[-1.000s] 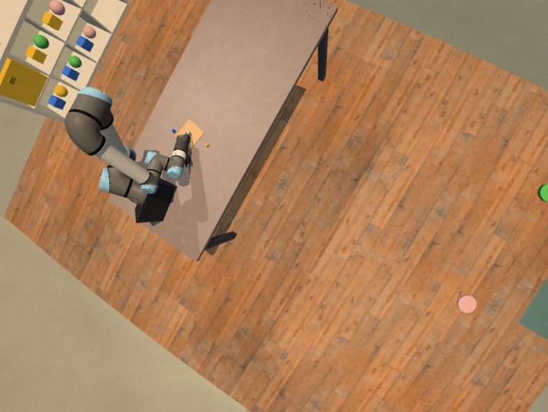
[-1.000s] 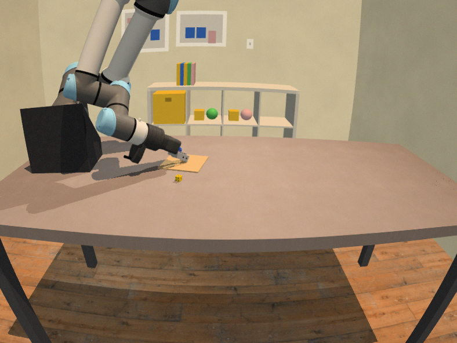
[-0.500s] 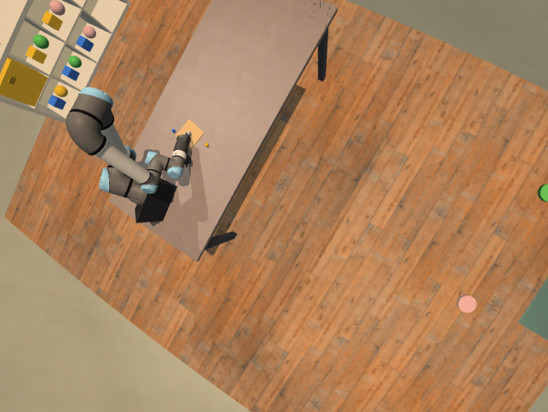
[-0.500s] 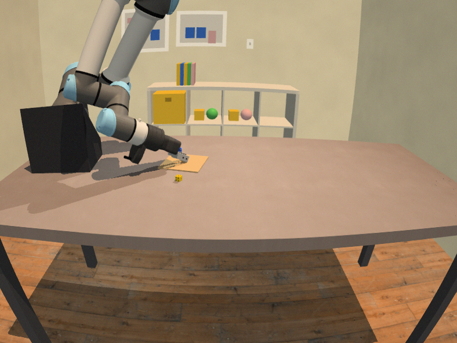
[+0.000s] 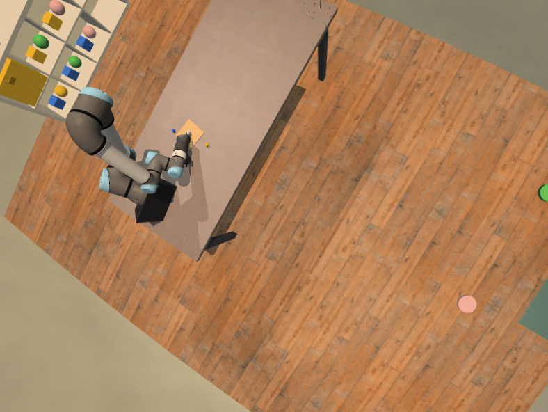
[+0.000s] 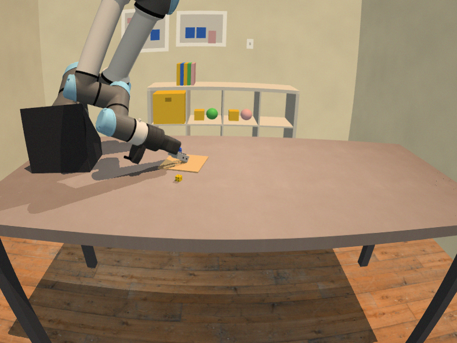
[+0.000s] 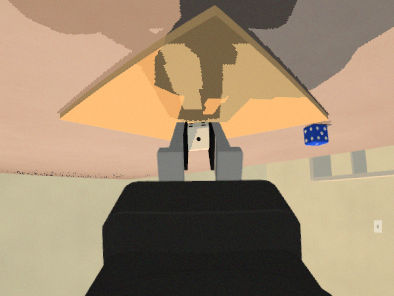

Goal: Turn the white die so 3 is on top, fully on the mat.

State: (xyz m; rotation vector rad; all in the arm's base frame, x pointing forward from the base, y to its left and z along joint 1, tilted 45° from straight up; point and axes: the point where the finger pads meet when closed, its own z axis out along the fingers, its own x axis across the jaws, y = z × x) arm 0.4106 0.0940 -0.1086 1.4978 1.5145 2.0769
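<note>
Now: the mat 20 mm below my hand and 10 mm ahead of it. The rest, counted from my hand: yellow die 140 mm to the right, 20 mm below, 10 mm behind; then white die 10 mm to the left, 10 mm below, 10 mm ahead; then blue die 110 mm to the left, 20 mm below, 10 mm behind.
</note>
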